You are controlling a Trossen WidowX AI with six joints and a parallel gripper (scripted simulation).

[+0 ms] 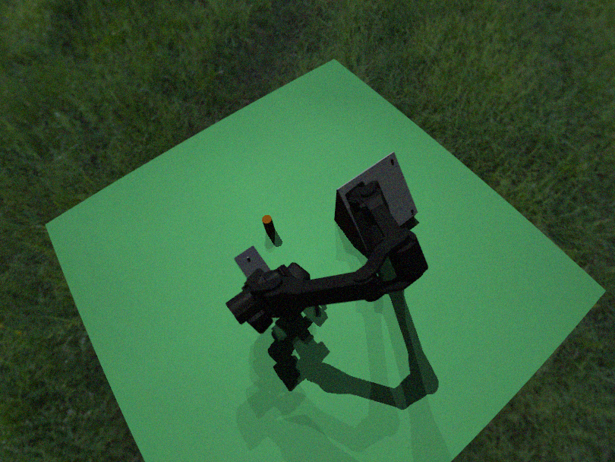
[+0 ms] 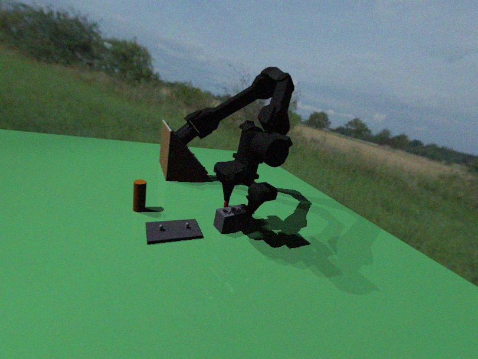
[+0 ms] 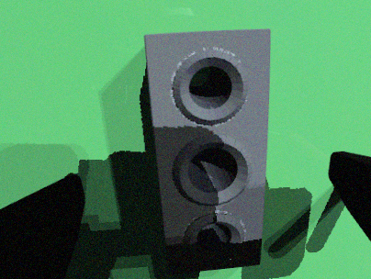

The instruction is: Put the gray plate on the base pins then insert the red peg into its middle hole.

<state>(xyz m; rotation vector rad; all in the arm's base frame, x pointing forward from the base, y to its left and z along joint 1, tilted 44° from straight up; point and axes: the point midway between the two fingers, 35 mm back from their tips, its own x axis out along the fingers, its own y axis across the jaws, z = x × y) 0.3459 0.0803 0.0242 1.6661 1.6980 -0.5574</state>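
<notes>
The gray plate lies 2 cm below my gripper tip. The rest, counted from my gripper tip: red peg 10 cm behind, 3 cm to the left, 1 cm below; then orange-topped cylinder 22 cm to the right, 12 cm behind, 1 cm below; then base 15 cm to the right, 5 cm below, 1 cm behind.
</notes>
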